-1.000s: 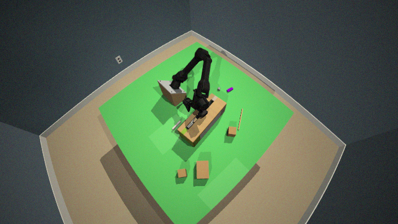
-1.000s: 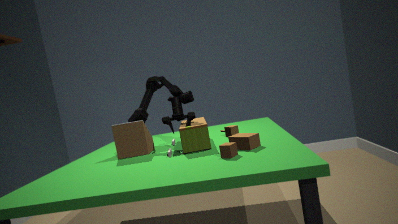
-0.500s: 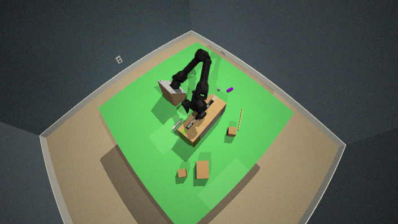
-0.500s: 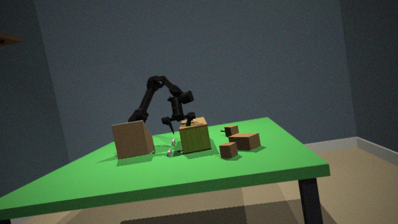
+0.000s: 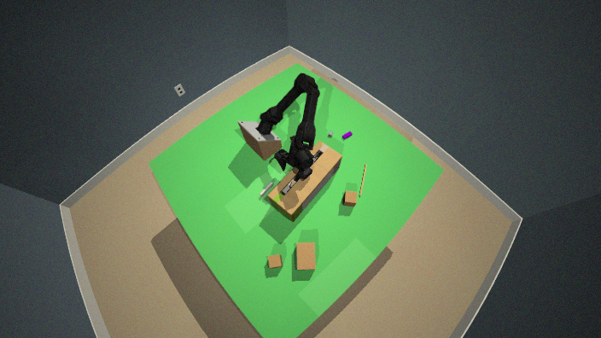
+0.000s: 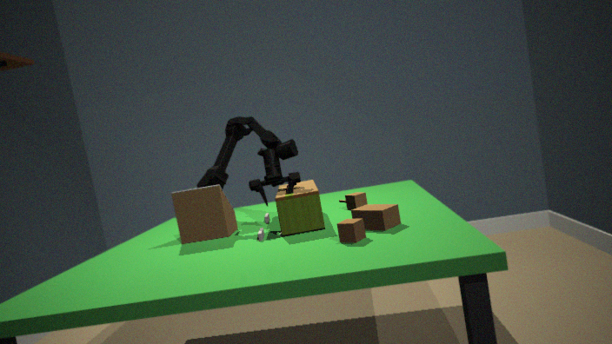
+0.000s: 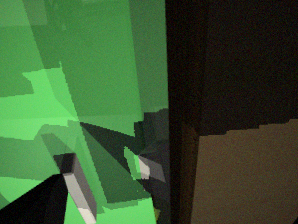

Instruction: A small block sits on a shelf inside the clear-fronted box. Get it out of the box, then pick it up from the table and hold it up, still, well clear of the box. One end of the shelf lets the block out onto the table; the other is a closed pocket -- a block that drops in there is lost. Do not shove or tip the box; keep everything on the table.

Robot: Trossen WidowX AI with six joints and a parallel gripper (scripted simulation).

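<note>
The block is 5 cm ahead of my gripper tip and 2 cm to the right of it. The rest, counted from my gripper tip: box (4 cm to the left, 3 cm ahead, 2 cm below); grey piece (38 cm to the left, 8 cm below, 4 cm behind); thin wooden rod (28 cm ahead, 26 cm to the left, 8 cm below).
</note>
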